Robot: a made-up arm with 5 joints.
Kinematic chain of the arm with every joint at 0, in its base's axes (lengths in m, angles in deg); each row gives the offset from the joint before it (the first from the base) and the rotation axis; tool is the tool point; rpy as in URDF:
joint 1: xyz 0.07 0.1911 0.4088 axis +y
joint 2: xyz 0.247 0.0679 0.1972 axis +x
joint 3: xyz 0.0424 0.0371 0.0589 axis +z
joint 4: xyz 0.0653 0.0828 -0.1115 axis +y
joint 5: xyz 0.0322 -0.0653 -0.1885 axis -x
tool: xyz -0.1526 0.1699 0.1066 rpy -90 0 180
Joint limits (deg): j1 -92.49..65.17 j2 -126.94..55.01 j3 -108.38..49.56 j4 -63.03..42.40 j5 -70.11..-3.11
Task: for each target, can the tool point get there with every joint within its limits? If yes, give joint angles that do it. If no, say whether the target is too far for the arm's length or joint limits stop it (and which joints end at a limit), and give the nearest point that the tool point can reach.
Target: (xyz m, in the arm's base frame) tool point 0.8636 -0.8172 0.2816
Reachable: no: too far | nearest point 0.5133 -0.0070 0.3378 | short by 0.885 m
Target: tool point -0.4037 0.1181 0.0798
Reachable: no: joint limits stop it (at a limit: joint 1, joint 4, joint 5) | nearest point 0.0805 0.2056 0.1653 | short by 0.499 m
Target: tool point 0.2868 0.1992 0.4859
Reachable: yes | joints 2.60 -69.53 26.87 -22.14 -41.24
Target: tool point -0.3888 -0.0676 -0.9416
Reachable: no: too far | nearest point 0.1951 0.1884 0.0006 | short by 1.138 m
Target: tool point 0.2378 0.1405 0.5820
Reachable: yes | joints -22.37 -110.92 8.21 -5.98 -31.02
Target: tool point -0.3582 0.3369 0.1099
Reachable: no: joint limits stop it (at a limit: joint 1, joint 2, joint 4, joint 5) | nearest point -0.2022 0.3392 0.5028 | short by 0.423 m
